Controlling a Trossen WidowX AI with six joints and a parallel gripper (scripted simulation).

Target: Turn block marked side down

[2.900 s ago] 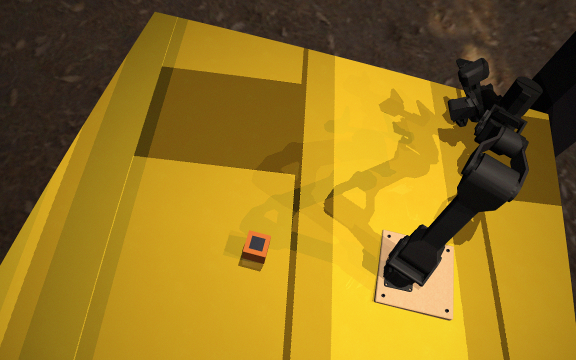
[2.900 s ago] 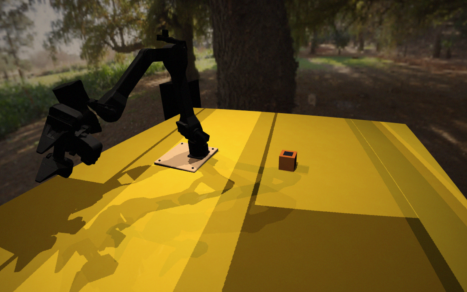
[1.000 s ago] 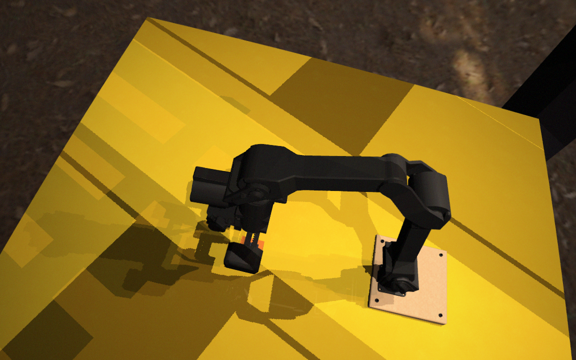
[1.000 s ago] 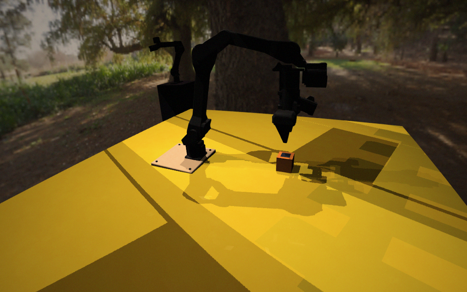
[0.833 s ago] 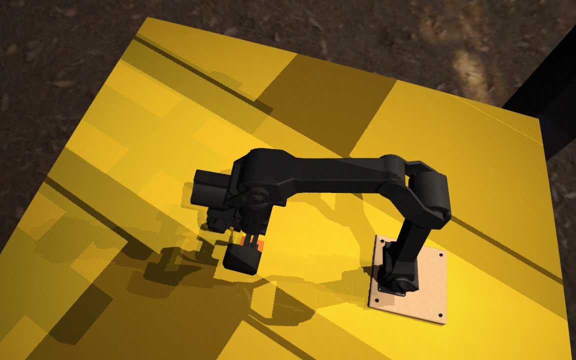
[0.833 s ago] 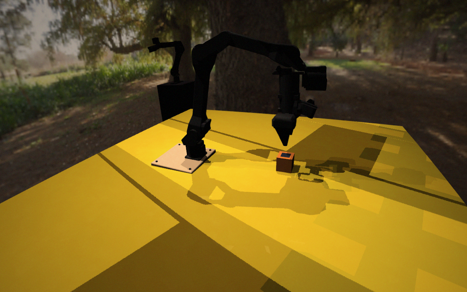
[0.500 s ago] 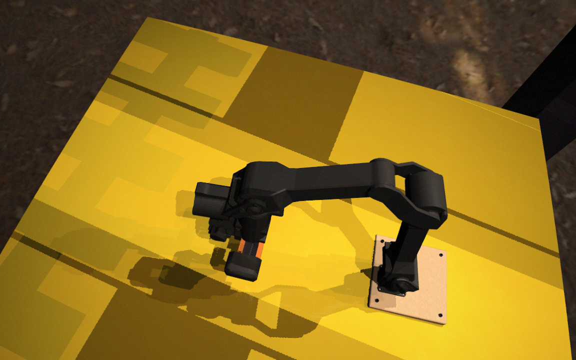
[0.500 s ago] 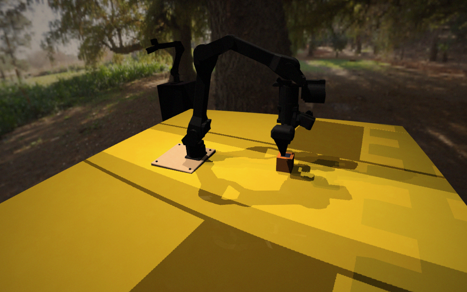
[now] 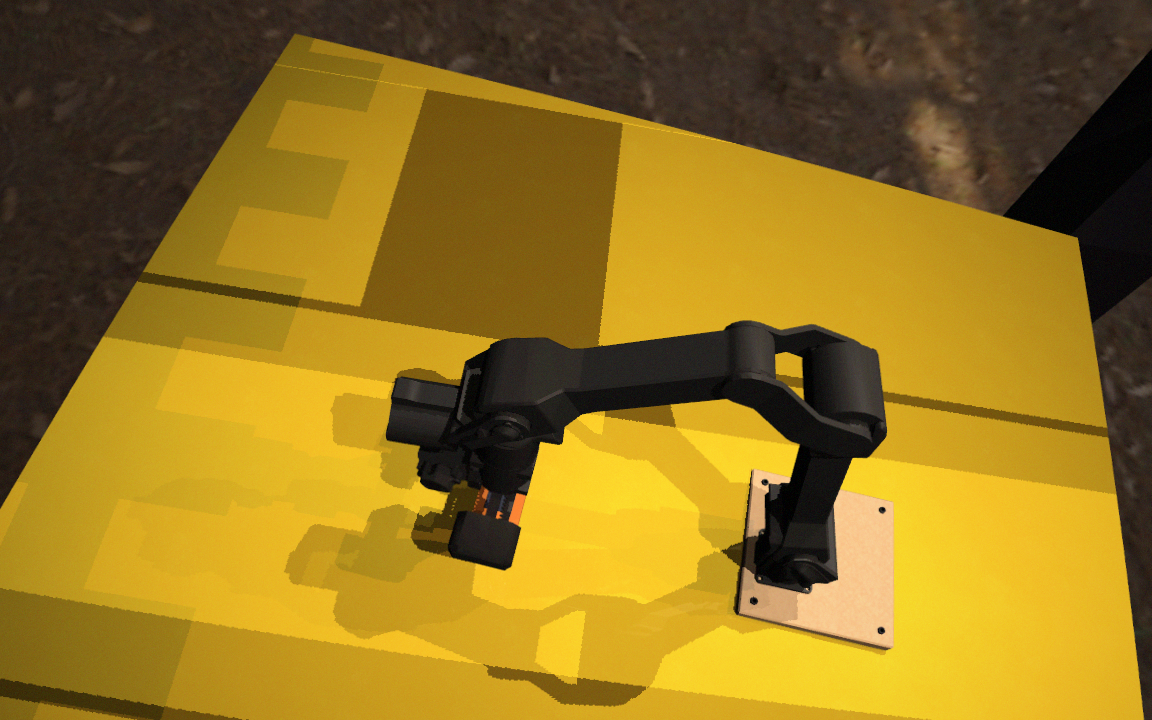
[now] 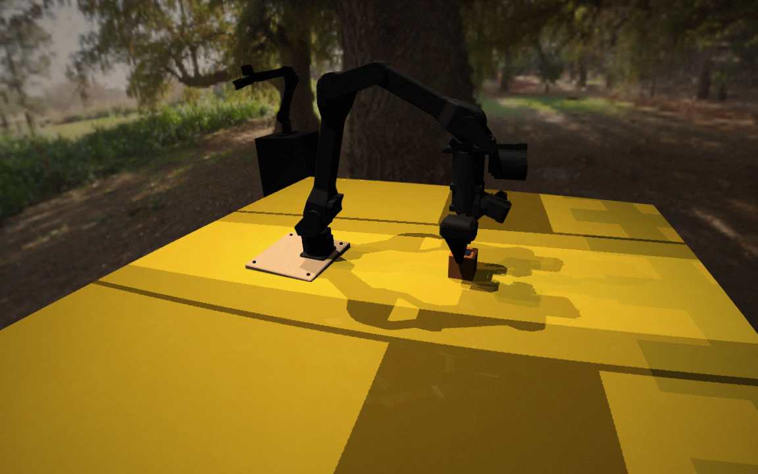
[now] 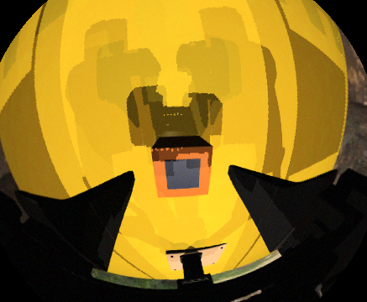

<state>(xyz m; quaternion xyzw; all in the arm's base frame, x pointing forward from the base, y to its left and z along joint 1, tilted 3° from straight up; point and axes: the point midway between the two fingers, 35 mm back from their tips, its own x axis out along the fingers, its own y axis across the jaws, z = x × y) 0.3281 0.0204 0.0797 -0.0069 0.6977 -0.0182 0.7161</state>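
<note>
Now: gripper tip 1 cm above the block.
</note>
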